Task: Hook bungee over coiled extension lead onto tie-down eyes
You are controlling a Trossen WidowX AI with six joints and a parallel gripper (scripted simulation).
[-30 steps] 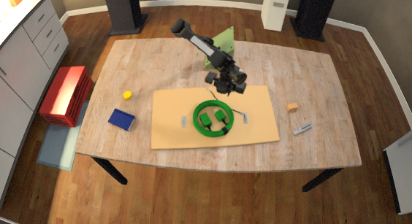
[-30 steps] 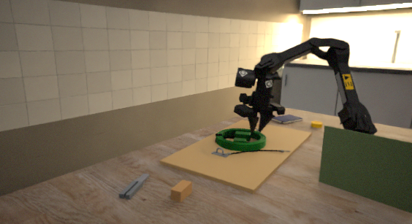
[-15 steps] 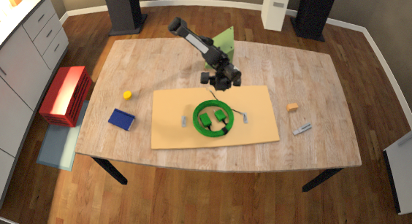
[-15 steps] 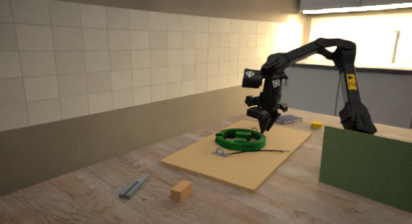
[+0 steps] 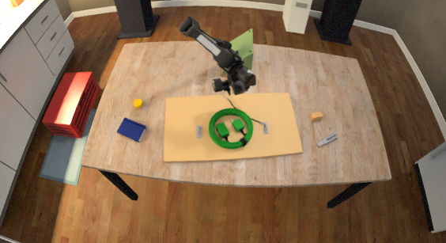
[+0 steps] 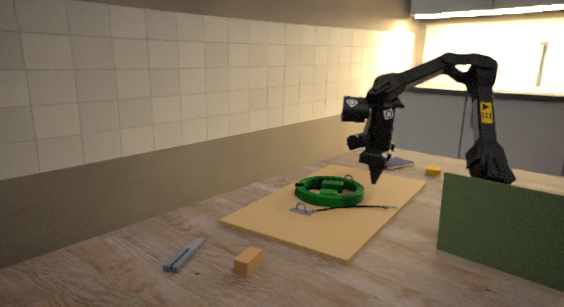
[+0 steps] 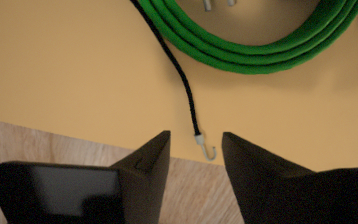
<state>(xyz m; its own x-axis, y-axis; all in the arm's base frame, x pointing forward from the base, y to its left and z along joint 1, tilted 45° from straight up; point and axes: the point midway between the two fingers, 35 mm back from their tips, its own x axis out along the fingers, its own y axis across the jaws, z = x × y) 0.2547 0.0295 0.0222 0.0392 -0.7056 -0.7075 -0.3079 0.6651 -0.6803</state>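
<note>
Right now my hand is 140 mm short of the coiled extension lead and 90 mm above it. Round my hand: grey clamp: 470 mm to the left, 180 mm ahead, 110 mm below; then yellow disc: 480 mm to the right, 110 mm below, 20 mm ahead.
</note>
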